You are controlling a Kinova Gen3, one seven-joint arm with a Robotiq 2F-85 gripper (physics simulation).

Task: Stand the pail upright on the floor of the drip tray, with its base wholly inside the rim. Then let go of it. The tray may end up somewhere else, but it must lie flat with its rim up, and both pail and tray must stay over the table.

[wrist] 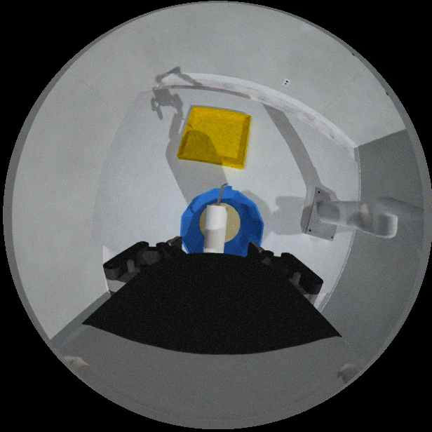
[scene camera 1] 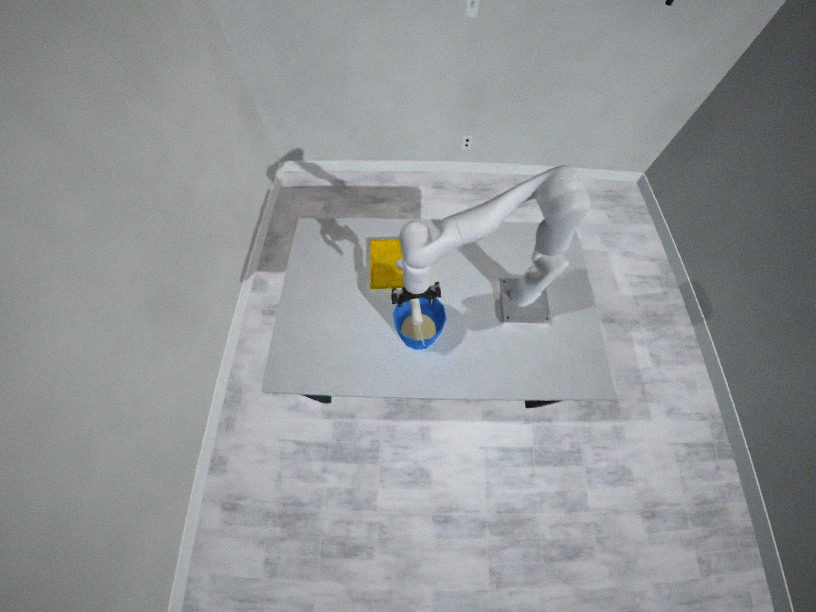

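Pixels of known places: gripper, between the fingertips: (scene camera 1: 416, 303); arm's base, origin of its link: (scene camera 1: 520, 296).
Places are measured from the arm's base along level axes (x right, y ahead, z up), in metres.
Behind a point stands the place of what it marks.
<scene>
A blue pail (scene camera 1: 433, 314) {x -0.099, y 0.375, z 0.040 m} (wrist: 247, 215) with a tan inner bottom stands upright on the table, in front of the tray. Its white handle grip (scene camera 1: 416, 310) {x -0.167, y 0.446, z 0.238 m} (wrist: 216, 222) stands up over the opening on a thin wire. The yellow drip tray (scene camera 1: 384, 263) {x 0.171, y 0.581, z -0.022 m} (wrist: 218, 132) lies flat with its rim up behind the pail and is empty; the arm hides its right part in the scene view. My gripper (scene camera 1: 416, 297) {x -0.151, y 0.447, z 0.257 m} (wrist: 214, 246) is open above the pail, its fingers on either side of the line of the handle grip. Nothing is held. The near end of the grip is hidden in the wrist view.
The grey table (scene camera 1: 322, 349) {x -0.224, y 0.814, z -0.027 m} (wrist: 135, 175) has its front edge some way in front of the pail. My arm's base plate (scene camera 1: 527, 316) {x -0.090, y -0.015, z -0.003 m} (wrist: 322, 227) is to the right of the pail. The arm reaches over the table behind the pail. A wall stands behind the table.
</scene>
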